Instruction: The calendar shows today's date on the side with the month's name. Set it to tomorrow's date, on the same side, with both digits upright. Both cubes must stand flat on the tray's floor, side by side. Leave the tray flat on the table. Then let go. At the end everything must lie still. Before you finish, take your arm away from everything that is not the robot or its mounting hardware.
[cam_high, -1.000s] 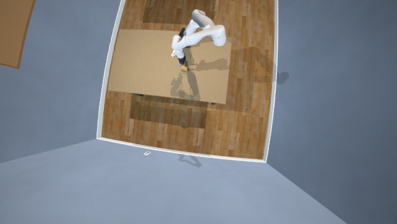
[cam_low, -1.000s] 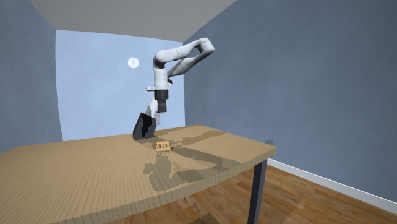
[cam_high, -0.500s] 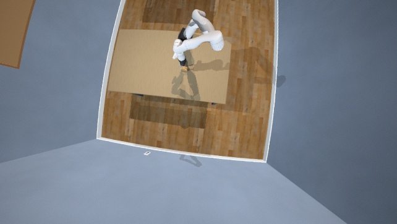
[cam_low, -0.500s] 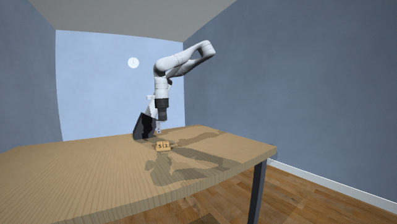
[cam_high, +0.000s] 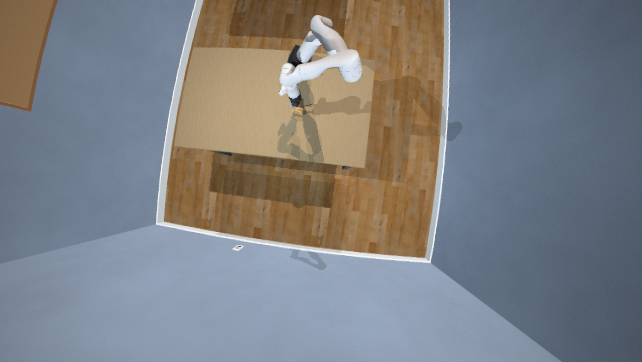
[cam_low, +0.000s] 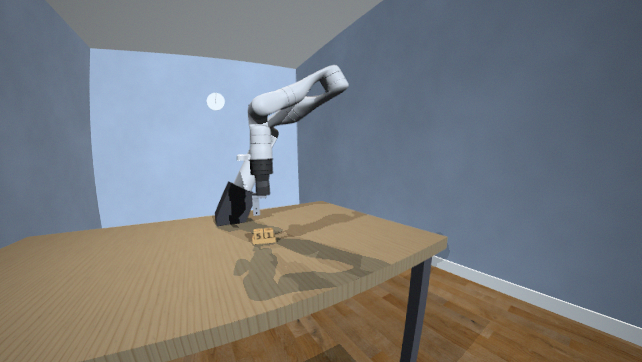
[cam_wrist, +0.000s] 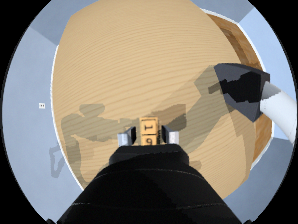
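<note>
The wooden calendar tray is 110 mm below my hand and 20 mm to the left of it.
</note>
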